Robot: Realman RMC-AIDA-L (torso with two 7-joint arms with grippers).
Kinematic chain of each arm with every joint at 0, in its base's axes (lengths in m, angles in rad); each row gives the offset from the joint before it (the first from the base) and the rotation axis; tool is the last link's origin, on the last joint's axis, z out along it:
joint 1: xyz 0 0 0.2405 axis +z
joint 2: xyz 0 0 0 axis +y
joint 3: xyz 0 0 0.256 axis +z
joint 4: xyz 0 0 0 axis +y
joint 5: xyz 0 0 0.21 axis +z
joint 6: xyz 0 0 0 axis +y
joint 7: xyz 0 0 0.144 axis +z
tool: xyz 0 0 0
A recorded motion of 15 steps. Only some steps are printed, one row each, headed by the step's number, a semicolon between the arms.
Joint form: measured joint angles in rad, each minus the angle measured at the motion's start. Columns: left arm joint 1, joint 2, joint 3, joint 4, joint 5, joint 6, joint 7; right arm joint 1, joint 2, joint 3, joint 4, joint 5, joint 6, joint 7.
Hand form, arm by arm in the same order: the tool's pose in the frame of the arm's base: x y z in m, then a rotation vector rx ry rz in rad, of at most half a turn. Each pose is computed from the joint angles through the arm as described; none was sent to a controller.
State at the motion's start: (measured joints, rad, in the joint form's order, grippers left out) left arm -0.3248 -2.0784 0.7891 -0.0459 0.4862 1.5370 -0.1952; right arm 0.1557 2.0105 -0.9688 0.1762 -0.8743 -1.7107 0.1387
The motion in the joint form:
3: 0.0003 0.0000 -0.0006 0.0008 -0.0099 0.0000 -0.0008; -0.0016 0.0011 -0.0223 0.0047 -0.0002 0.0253 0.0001
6: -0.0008 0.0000 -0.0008 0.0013 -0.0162 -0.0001 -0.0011; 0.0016 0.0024 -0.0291 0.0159 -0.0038 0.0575 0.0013
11: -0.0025 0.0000 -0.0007 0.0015 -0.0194 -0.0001 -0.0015; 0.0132 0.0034 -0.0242 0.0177 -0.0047 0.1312 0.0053
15: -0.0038 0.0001 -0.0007 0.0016 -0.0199 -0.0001 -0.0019; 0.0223 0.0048 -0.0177 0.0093 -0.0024 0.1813 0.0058
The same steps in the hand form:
3: -0.3699 0.2619 0.0408 -1.3074 -0.4430 -0.7303; 0.3714 0.1655 -0.0126 -1.8409 0.4277 0.7038
6: -0.3701 0.2622 0.0416 -1.3012 -0.4432 -0.7305; 0.3743 0.1643 -0.0181 -1.8615 0.4610 0.6781
11: -0.3699 0.2628 0.0420 -1.2985 -0.4428 -0.7319; 0.3812 0.1689 -0.0240 -1.8807 0.5075 0.6195
15: -0.3696 0.2633 0.0421 -1.2983 -0.4421 -0.7332; 0.3857 0.1743 -0.0262 -1.8869 0.5257 0.5796

